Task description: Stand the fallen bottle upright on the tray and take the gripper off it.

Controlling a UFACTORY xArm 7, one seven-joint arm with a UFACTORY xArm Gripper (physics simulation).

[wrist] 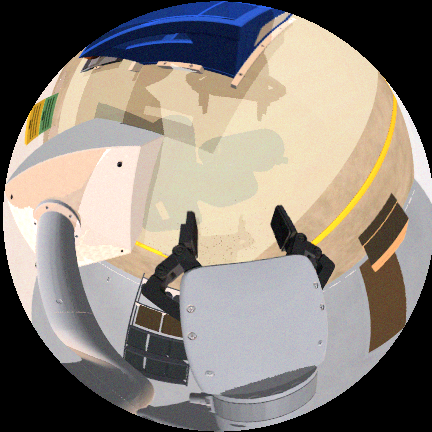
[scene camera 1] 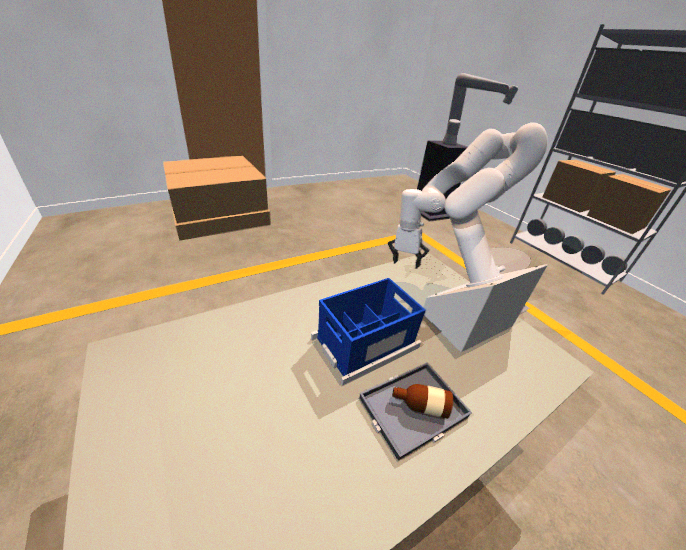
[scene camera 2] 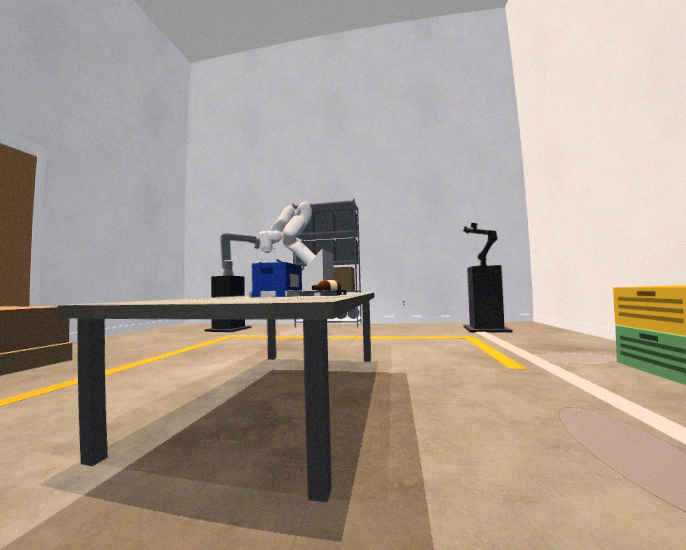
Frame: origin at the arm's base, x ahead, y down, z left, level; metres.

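Seen in the pictures: gripper, between the fingertips: [wrist: 235,217] [scene camera 1: 406,265]; arm's base, origin of its link: [wrist: 55,225] [scene camera 1: 485,282] [scene camera 2: 314,264].
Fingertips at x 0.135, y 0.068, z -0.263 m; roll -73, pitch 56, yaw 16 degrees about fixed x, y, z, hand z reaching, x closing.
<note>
Offsets run from my fingertips to a thing's top centre. "*": to the spot under its first point.
A brown bottle @(dx +0.251, dy +0.059, dz +0.464 m) [scene camera 1: 425,399] [scene camera 2: 327,285] with a cream label lies on its side on the grey tray @(* dx +0.387, dy +0.134, dz +0.510 m) [scene camera 1: 384,440]. Its neck points to the left in scene camera 1, toward the tray's left corner. My gripper [scene camera 1: 407,263] [wrist: 235,217] is open and empty. It hangs above the far part of the table, beyond the blue crate and well away from the bottle. In scene camera 2 the fingers are too small to make out clearly. The bottle does not show clearly in the wrist view.
A blue crate @(dx +0.276, dy -0.038, dz +0.200 m) [scene camera 1: 375,343] [scene camera 2: 277,279] [wrist: 210,47] with compartments stands between my gripper and the tray on the table [scene camera 1: 200,429] [scene camera 2: 200,311]. The grey angular arm base [scene camera 1: 475,315] stands at the crate's right in scene camera 1. A shelf rack [scene camera 1: 587,64] stands on the floor behind.
</note>
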